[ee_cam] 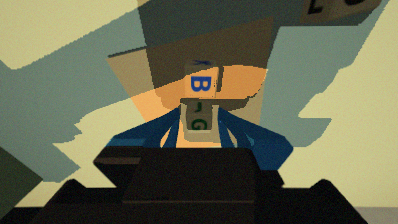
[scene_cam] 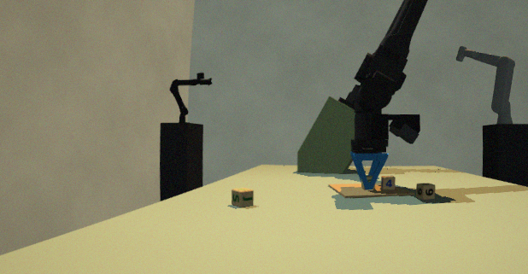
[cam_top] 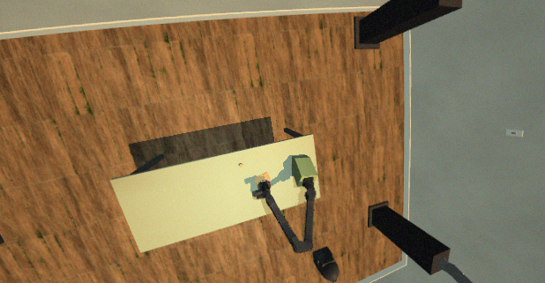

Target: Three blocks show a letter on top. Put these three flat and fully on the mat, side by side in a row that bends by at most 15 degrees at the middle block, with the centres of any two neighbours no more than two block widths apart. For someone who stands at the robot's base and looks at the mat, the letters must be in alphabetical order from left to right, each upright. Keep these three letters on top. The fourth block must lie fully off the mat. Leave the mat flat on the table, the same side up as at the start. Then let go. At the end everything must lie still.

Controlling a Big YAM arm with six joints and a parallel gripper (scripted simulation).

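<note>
The orange mat is 10 mm below my hand. The rest, counted from my hand: block (40 mm to the left).
</note>
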